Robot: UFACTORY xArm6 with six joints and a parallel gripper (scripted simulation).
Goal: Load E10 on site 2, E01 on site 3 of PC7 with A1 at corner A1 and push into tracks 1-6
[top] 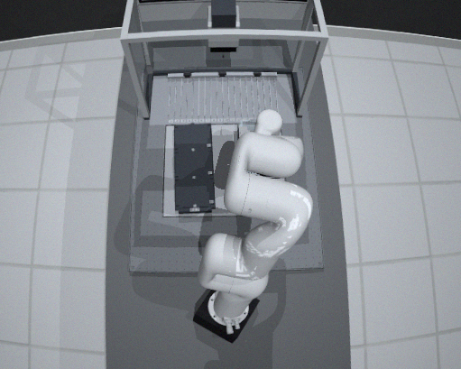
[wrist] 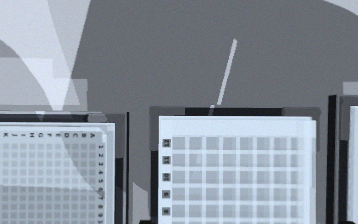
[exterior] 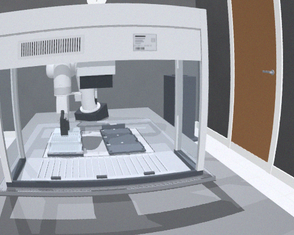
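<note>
Now: hand 5 cm above the dark nest S2. Also, from my hand: dark plate carrier PC7: 3 cm ahead, 23 cm to the left, 4 cm below; deep-well block E07: 11 cm ahead, 1 cm to the right, 2 cm below; nest S1: 11 cm behind, 1 cm to the left, 5 cm below.
</note>
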